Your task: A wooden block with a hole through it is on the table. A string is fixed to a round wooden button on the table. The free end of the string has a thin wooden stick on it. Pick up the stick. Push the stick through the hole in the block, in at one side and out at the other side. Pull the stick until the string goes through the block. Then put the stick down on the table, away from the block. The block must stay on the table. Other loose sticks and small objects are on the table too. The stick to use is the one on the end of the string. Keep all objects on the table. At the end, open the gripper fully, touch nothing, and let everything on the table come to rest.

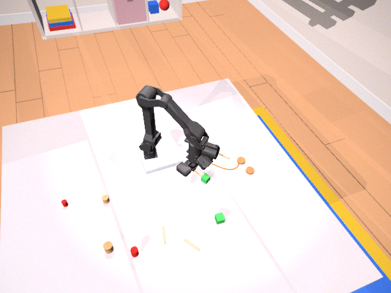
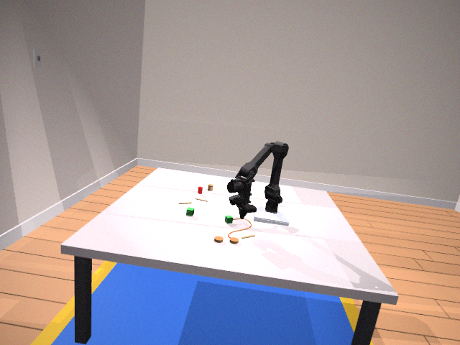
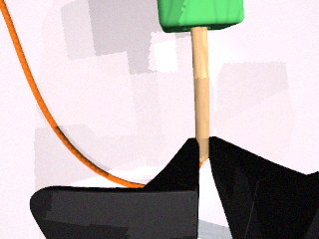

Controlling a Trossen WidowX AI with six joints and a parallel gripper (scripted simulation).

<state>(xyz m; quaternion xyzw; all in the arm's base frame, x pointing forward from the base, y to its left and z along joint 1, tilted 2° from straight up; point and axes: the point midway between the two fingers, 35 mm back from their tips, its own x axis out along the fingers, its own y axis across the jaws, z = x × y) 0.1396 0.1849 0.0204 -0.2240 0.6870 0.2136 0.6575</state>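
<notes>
My gripper tip is now 6 cm short of the green block and 4 cm to the right of it.
</notes>
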